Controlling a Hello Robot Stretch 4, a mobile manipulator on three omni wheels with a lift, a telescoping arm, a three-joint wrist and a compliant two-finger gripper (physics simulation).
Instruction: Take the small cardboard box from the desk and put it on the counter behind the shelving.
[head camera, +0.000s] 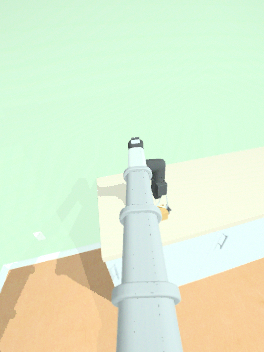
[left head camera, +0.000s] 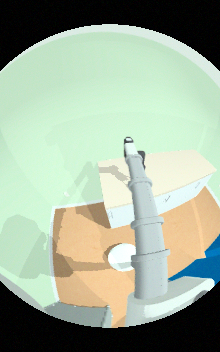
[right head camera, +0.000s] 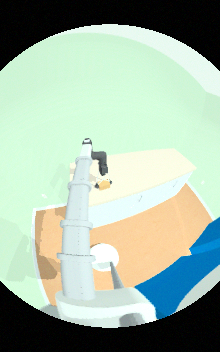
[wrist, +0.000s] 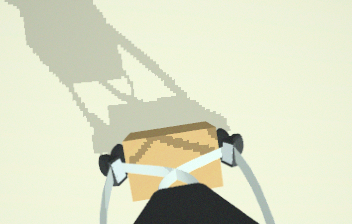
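Seen in the pictures: gripper, fingertip midpoint: (right head camera: 103, 185) (wrist: 171, 149); robot's base, link origin: (left head camera: 123, 256) (right head camera: 103, 256).
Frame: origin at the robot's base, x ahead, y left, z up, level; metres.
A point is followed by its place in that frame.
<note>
The small cardboard box (head camera: 164, 215) @(y -0.120, x 0.590, z 0.919 m) (right head camera: 104, 186) @(y -0.096, x 0.584, z 0.913 m) (wrist: 172, 150) @(y -0.086, x 0.627, z 0.932 m) is held between the two fingertips of my gripper (right head camera: 103, 183) @(y -0.088, x 0.616, z 0.885 m) (wrist: 171, 149) @(y -0.088, x 0.616, z 0.885 m). The gripper is shut on its two sides. The box is over the pale counter (head camera: 215, 185) @(y -0.490, x 0.832, z 0.883 m) (left head camera: 165, 170) @(y -0.459, x 0.795, z 0.882 m) (right head camera: 150, 170) @(y -0.613, x 0.777, z 0.883 m) (wrist: 285, 75) @(y -0.216, x 0.720, z 0.882 m), toward its left part. In the wrist view its shadow lies close against its far edge, so it is low over the top; whether it touches is not clear. My arm hides the box and fingers in the left head view. The shelving cannot be made out.
The telescoping arm (head camera: 142, 245) @(y 0.000, x 0.224, z 1.303 m) (left head camera: 149, 237) @(y 0.006, x 0.123, z 1.305 m) (right head camera: 77, 210) @(y -0.008, x 0.199, z 1.303 m) reaches across the counter's front edge. A green wall (head camera: 130, 75) @(y 0.003, x 1.078, z 1.495 m) stands behind and left of it. A round white object (left head camera: 119, 256) @(y 0.056, x 0.012, z 0.187 m) (right head camera: 103, 254) @(y -0.018, x 0.040, z 0.187 m) is on the orange floor. A blue surface (left head camera: 200, 265) @(y -1.054, x -0.434, z 0.315 m) (right head camera: 170, 280) @(y -0.713, x -0.510, z 0.429 m) lies at the lower right.
</note>
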